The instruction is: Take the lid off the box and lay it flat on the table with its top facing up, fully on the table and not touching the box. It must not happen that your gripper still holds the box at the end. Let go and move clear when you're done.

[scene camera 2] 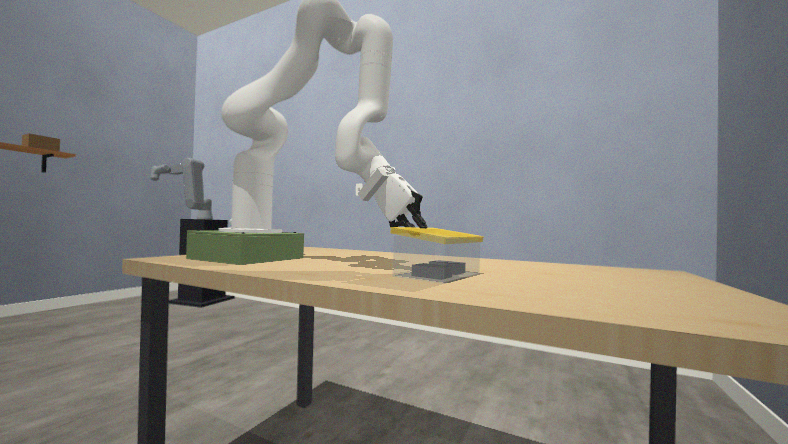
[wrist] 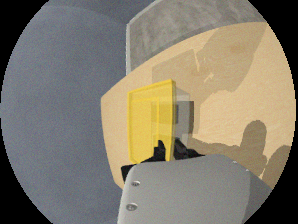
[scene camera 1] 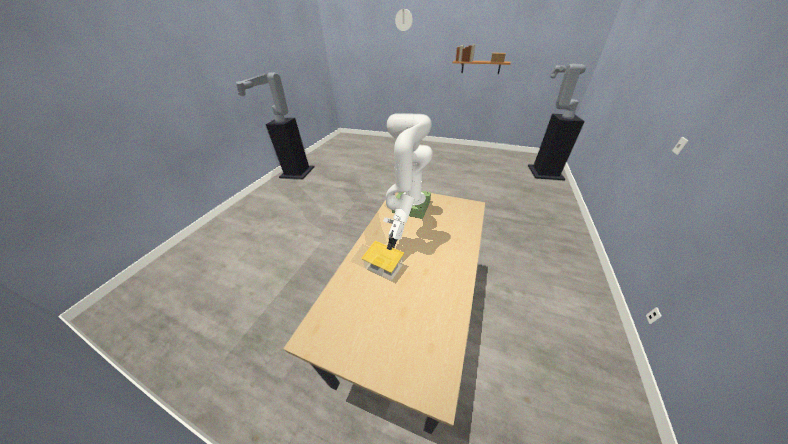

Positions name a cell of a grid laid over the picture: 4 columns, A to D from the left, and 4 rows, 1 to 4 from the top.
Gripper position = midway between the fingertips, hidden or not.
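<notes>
Scene camera 2 shows the gripper (scene camera 2: C3), a yellow lid (scene camera 2: C3) and a clear box (scene camera 2: C3). In the wrist view: the lid (wrist: C2), the box (wrist: C2) and the gripper (wrist: C3). Scene camera 1 shows the lid (scene camera 1: B3).
</notes>
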